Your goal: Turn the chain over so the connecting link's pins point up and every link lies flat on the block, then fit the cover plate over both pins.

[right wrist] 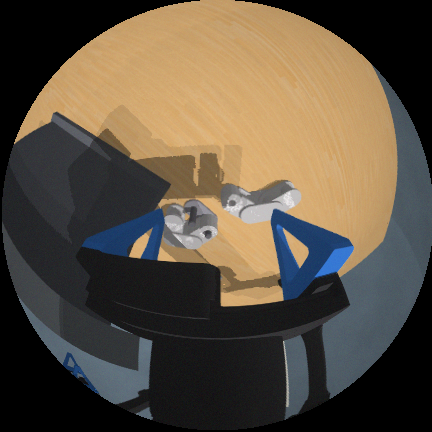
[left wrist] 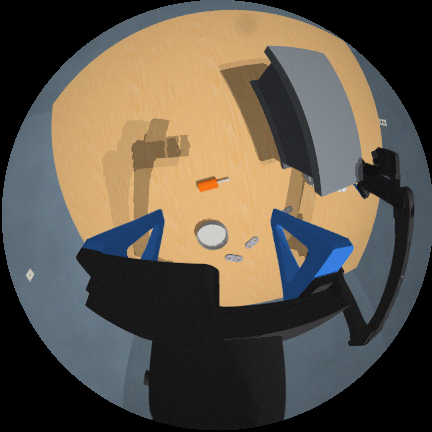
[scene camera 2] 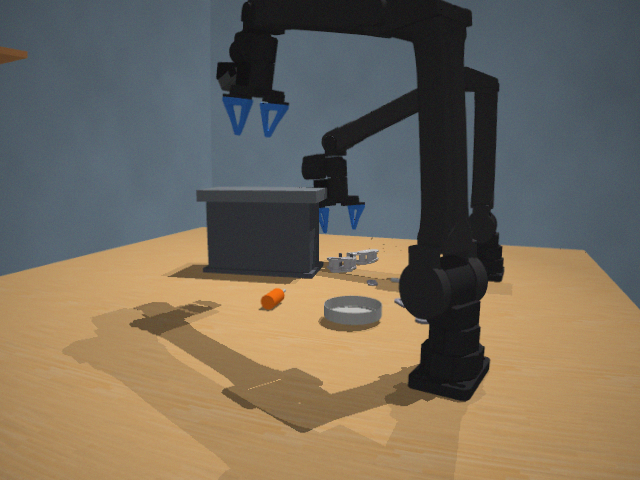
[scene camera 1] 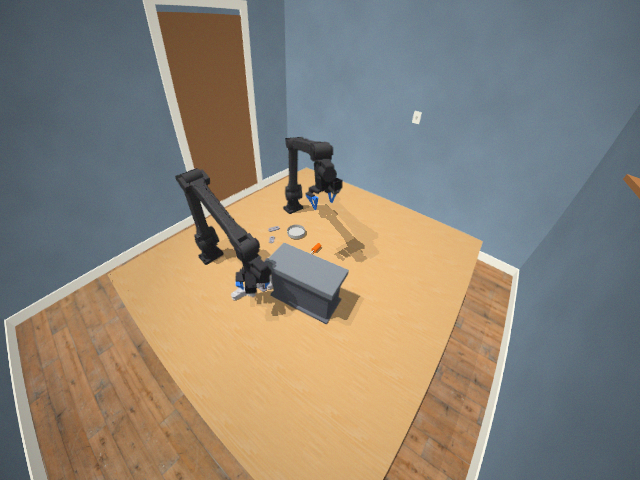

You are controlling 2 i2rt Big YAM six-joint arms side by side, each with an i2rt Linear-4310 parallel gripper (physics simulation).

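Places are measured from the left arm's base along level axes (x back, y right, z up), in centimetres.
Pixels of known places: left gripper, fingertip midpoint: (left wrist: 216,214) (scene camera 2: 252,136) (scene camera 1: 323,206); right gripper, fingertip midpoint: (right wrist: 217,214) (scene camera 2: 339,231); left arm's base at its link origin: (scene camera 2: 450,377) (scene camera 1: 293,208); right arm's base at its link origin: (scene camera 1: 211,255).
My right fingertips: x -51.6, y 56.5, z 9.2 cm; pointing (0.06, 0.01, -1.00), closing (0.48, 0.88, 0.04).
Note:
For each thing: its top centre in the pictures, then the offset to it from my right fingertips. Level surfaces: height alone.
- block at its top centre: (left wrist: 332,112) (scene camera 2: 263,188) (scene camera 1: 305,266) dx -12.7, dy -18.7, dz +12.8 cm
- round grey dish at its top centre: (scene camera 2: 353,303) (left wrist: 212,237) (scene camera 1: 296,230) dx +27.9, dy -42.3, dz -5.9 cm
- orange-handled tool at its top centre: (scene camera 2: 276,289) (left wrist: 214,184) (scene camera 1: 314,247) dx +9.2, dy -41.5, dz -6.2 cm
- table at its surface level: dz -9.1 cm
Two grey chain sections (right wrist: 192,227) (right wrist: 262,202) (scene camera 2: 342,264) (scene camera 2: 368,255) lie on the table beside the block (scene camera 1: 310,271) (scene camera 2: 263,235) (left wrist: 337,120) (right wrist: 75,175), not on top of it. Whether they are joined is unclear. Small two-holed grey pieces (left wrist: 251,242) (left wrist: 233,258) (scene camera 1: 273,228) (scene camera 1: 271,239) lie near the dish; I cannot tell which is the cover plate. My right gripper (scene camera 2: 339,229) (right wrist: 217,214) is open above the chain sections, the nearer one beside its left-hand finger in the right wrist view. My left gripper (scene camera 1: 324,204) (scene camera 2: 253,135) (left wrist: 216,214) is open and empty, high above the table.
A round grey dish (scene camera 1: 296,231) (scene camera 2: 353,311) (left wrist: 212,235) and an orange-handled tool (scene camera 1: 316,248) (scene camera 2: 272,298) (left wrist: 207,184) lie on the table (scene camera 1: 336,372). The block stands tall close beside my right gripper, with an overhanging top.

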